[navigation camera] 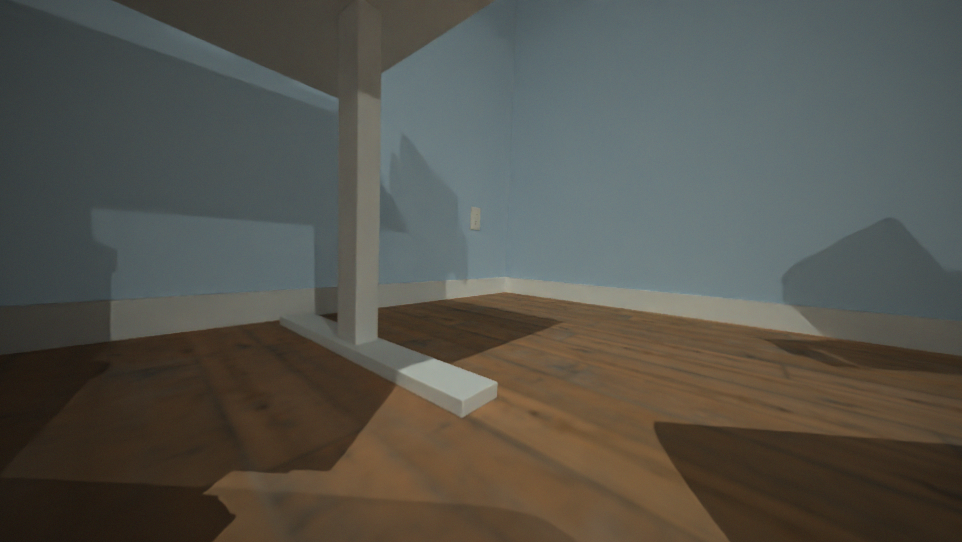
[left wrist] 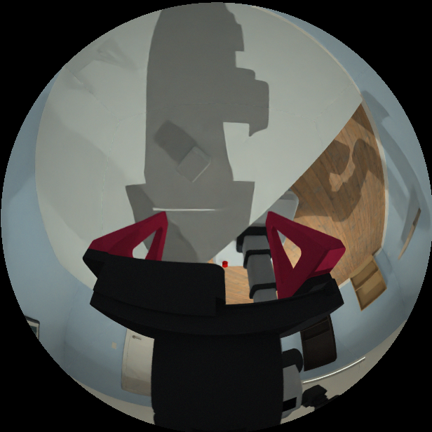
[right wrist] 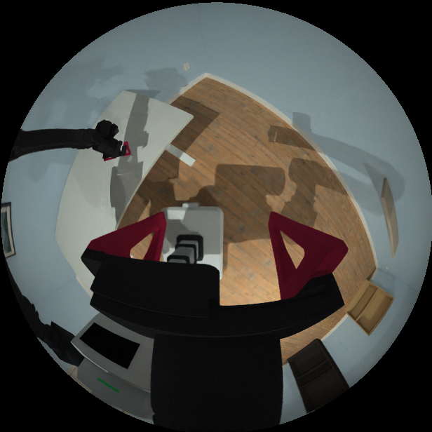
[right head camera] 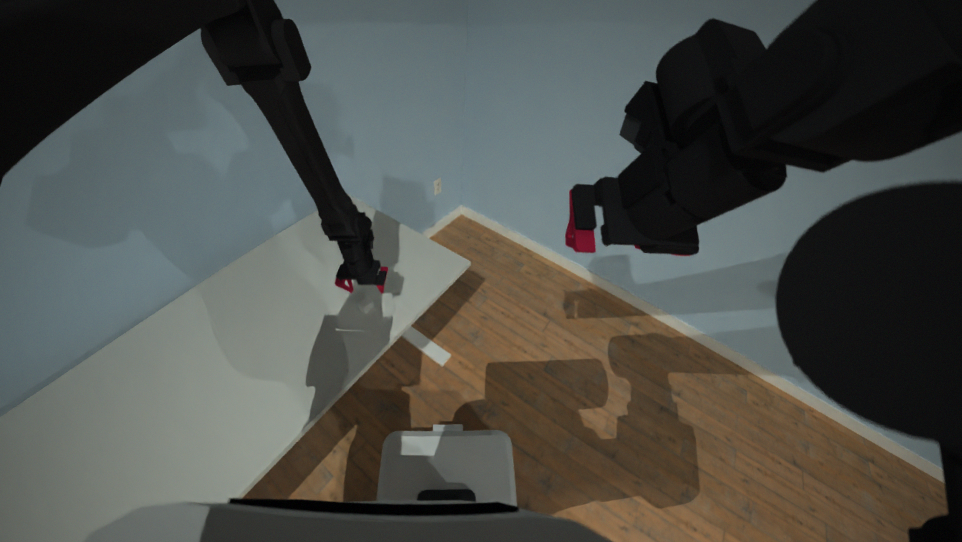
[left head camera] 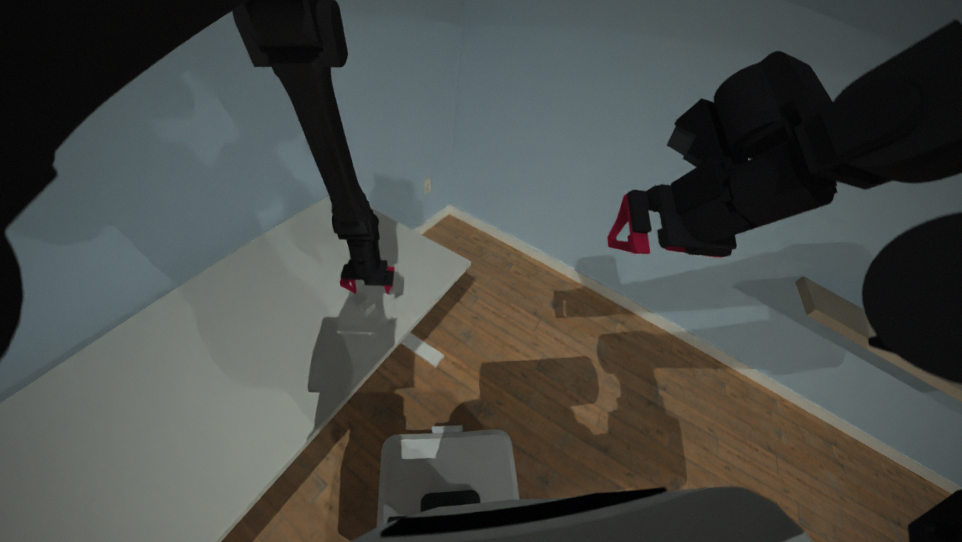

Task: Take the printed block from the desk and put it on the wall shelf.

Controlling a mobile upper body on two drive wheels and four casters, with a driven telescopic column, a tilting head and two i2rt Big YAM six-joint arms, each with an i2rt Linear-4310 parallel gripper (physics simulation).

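Observation:
The printed block (left wrist: 194,164), small, grey and square-topped, lies on the white desk (left head camera: 134,377) (right head camera: 134,390) (left wrist: 300,75) (right wrist: 85,200) in the arm's shadow, ahead of the left fingertips in the left wrist view. I cannot make it out surely in the head views. My left gripper (left head camera: 368,288) (right head camera: 364,288) (left wrist: 216,216) (right wrist: 122,154) is open and empty, pointing down above the desk. My right gripper (left head camera: 656,250) (right head camera: 615,250) (right wrist: 216,217) is open and empty in the air, away from the desk. The wall shelf (left head camera: 834,306) (left wrist: 411,232) (right wrist: 390,217) is a light wooden board on the right wall.
My grey base (left head camera: 484,464) (right head camera: 484,461) stands beside the desk's long edge. A white desk foot (left head camera: 424,350) (right head camera: 430,348) (navigation camera: 444,380) juts out on the wooden floor. A wooden open-fronted unit (left wrist: 357,275) (right wrist: 358,286) and a dark cabinet (right wrist: 320,375) stand farther off.

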